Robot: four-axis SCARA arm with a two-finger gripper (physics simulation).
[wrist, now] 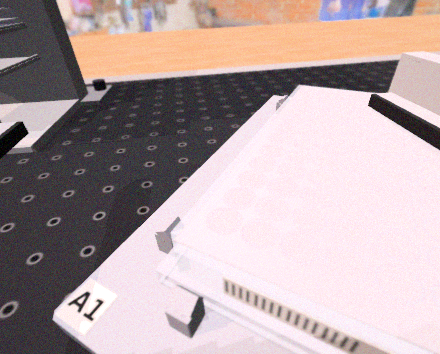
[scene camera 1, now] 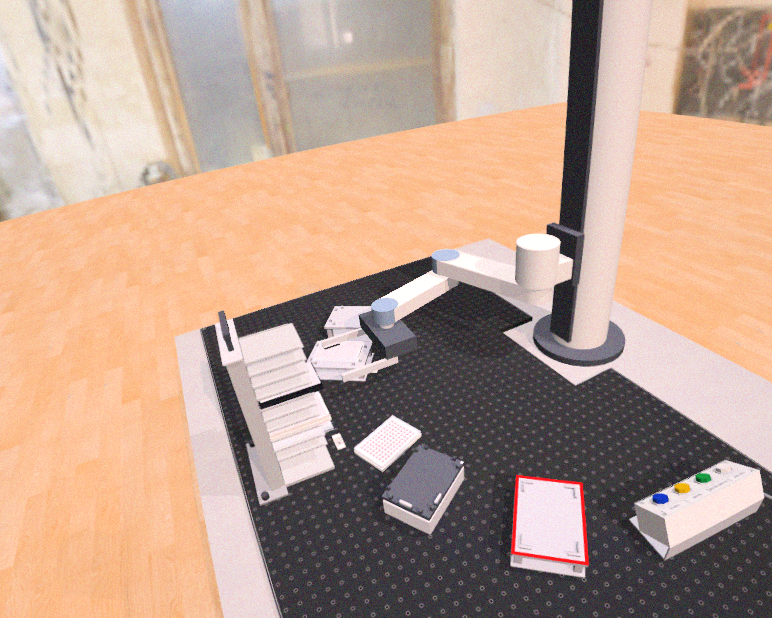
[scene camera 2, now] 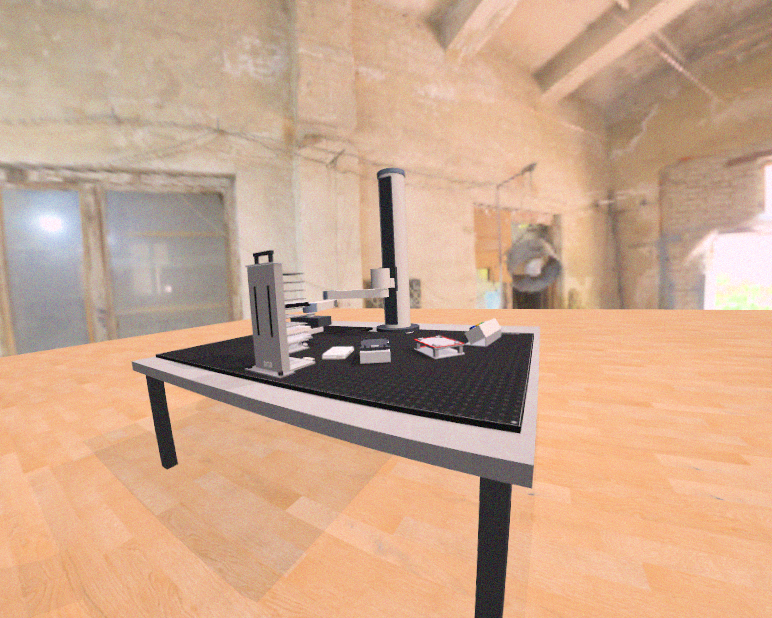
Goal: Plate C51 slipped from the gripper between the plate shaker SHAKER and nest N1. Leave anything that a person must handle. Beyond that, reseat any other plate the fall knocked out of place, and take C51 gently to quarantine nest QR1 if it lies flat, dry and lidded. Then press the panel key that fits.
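Frame: origin at the arm's base, x ahead, y left, z up, level; millimetres.
Where they show: gripper, fingertip midpoint: [wrist: 203,92] [scene camera 1: 331,360]; arm's base, origin of the base link: [scene camera 1: 577,339] [scene camera 2: 397,329].
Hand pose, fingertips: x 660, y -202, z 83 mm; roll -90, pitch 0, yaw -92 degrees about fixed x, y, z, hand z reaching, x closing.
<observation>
Things, the pixels of their centre, and the offset from my fingertips. "spot": a spot on its surface instead.
- pale lidded plate, body centre: [wrist: 371,169] [scene camera 1: 338,351] 37 mm back, 53 mm right, 19 mm down
- white plate, body centre: [scene camera 1: 387,440] [scene camera 2: 338,351] 20 mm back, 274 mm left, 58 mm down
- dark-topped shaker, surface spot: [scene camera 1: 424,480] spot: 21 mm back, 440 mm left, 16 mm down
- red-rimmed quarantine nest, body centre: [scene camera 1: 548,522] [scene camera 2: 438,345] 173 mm back, 612 mm left, 47 mm down
- tall plate rack, body centre: [scene camera 1: 269,395] [scene camera 2: 277,310] 188 mm ahead, 200 mm left, 118 mm up
- pale nest, body centre: [scene camera 1: 356,322] 145 mm back, 193 mm right, 38 mm down
- small white tag, body centre: [scene camera 1: 338,441] 73 mm ahead, 206 mm left, 69 mm down
- key panel, body centre: [scene camera 1: 699,501] [scene camera 2: 483,330] 412 mm back, 734 mm left, 28 mm down
My gripper [scene camera 1: 334,362] [wrist: 203,92] is open, with its fingers apart around a pale lidded plate [scene camera 1: 342,354] [wrist: 310,200] on a nest [wrist: 135,285] marked A1. The plate's near corner is by the nest's corner posts; I cannot tell whether it is fully seated. A white plate [scene camera 1: 388,442] [scene camera 2: 338,352] with visible wells lies flat on the mat beside the dark-topped shaker [scene camera 1: 424,480] [scene camera 2: 375,352]. Its lid and any wetness are too small to tell. The red-rimmed quarantine nest [scene camera 1: 513,521] [scene camera 2: 439,353] bears no plate. Nest N1's label is not readable.
A tall plate rack [scene camera 1: 247,412] [scene camera 2: 267,322] with several shelves stands left of the gripper. Another pale nest [scene camera 1: 344,317] stands behind it. A small white tag [scene camera 1: 338,441] lies by the rack. The key panel [scene camera 1: 705,512] [scene camera 2: 484,333], with blue, yellow, green and white keys, is at the right.
</observation>
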